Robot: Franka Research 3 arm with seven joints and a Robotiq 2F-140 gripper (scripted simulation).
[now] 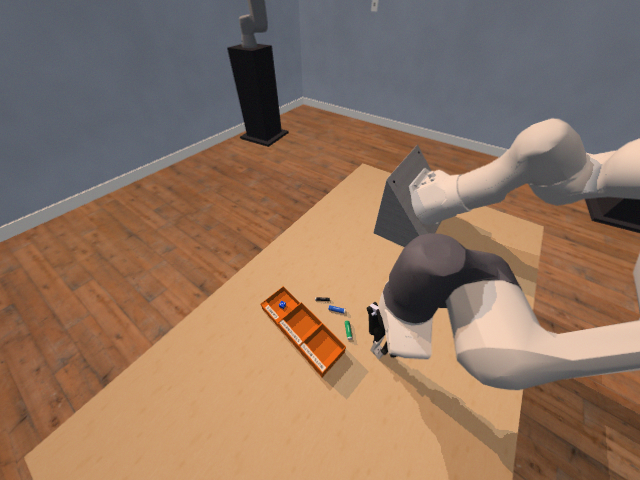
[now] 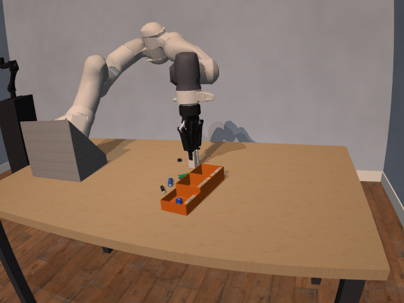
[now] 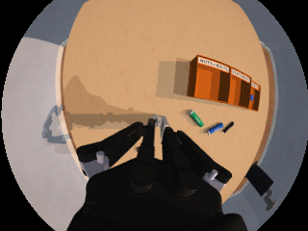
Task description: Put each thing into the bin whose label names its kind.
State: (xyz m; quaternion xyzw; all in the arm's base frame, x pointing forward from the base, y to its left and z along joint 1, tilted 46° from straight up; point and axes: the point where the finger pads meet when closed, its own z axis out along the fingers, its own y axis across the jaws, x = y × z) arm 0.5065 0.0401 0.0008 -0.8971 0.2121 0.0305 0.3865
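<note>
Now: hand 29 cm to the left of the blue cube, 2 cm short of it and 2 cm above it. Round my hand: black piece: 7 cm behind, 6 cm to the left, 3 cm below; white piece: 3 cm below; green battery: 9 cm to the right, 3 cm below, 1 cm behind.
</note>
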